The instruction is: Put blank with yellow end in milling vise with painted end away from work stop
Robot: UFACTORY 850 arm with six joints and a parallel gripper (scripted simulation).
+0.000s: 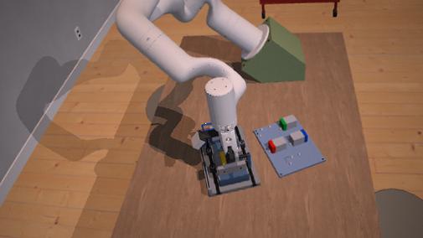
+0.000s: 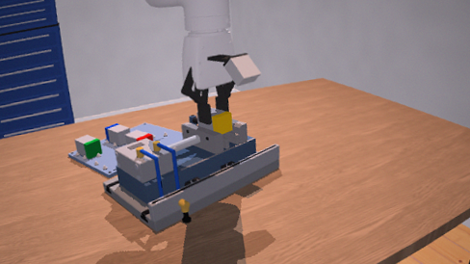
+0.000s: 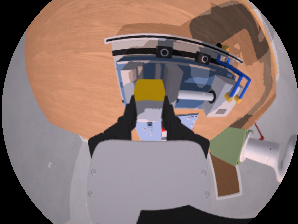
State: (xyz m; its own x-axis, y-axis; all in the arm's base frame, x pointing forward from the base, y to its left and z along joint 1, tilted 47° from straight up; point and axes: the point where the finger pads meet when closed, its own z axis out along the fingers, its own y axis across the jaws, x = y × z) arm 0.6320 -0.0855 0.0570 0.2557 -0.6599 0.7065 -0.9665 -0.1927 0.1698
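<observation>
My gripper is now 20 mm above the yellow-ended blank. Also, from my hand: red-ended blank: 120 mm behind, 170 mm to the left, 100 mm below; fixed jaw: 30 mm ahead, 10 mm to the left, 50 mm below; milling vise: 70 mm behind, 20 mm to the right, 80 mm below.
</observation>
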